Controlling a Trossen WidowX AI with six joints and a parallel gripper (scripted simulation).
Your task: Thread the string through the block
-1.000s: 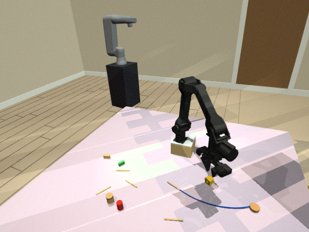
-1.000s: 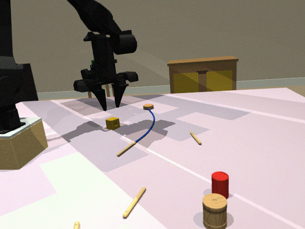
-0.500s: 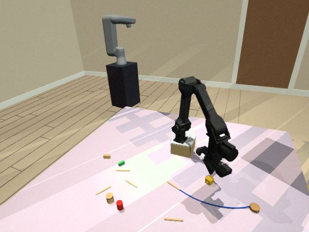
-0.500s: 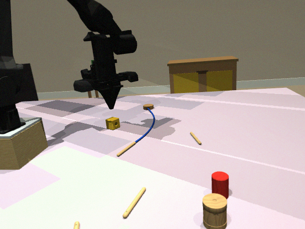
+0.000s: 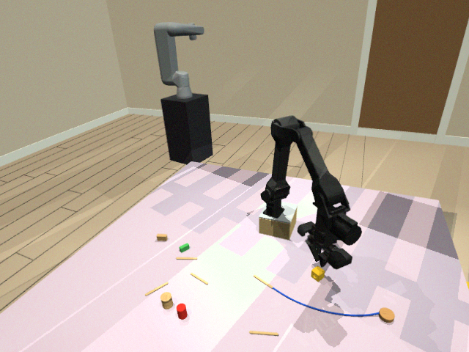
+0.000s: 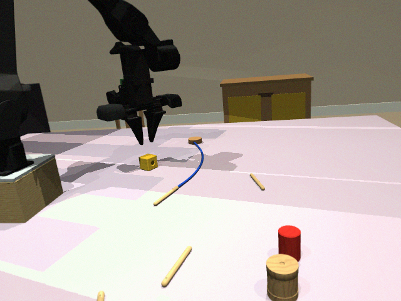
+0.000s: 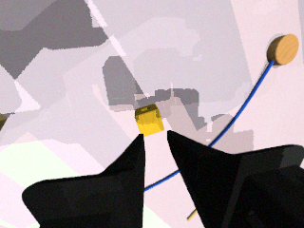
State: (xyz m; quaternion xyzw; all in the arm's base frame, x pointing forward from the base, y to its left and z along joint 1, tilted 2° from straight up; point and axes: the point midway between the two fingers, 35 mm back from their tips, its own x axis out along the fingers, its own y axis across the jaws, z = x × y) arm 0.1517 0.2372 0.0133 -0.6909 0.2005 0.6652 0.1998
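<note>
My gripper tip is 5 cm above the yellow block. From my gripper tip the other things lie so: red cylinder 34 cm ahead, 28 cm to the right, 4 cm below; then round wooden button 4 cm ahead, 21 cm to the left, 5 cm below; then thin wooden stick 11 cm ahead, 13 cm to the right, 6 cm below.
</note>
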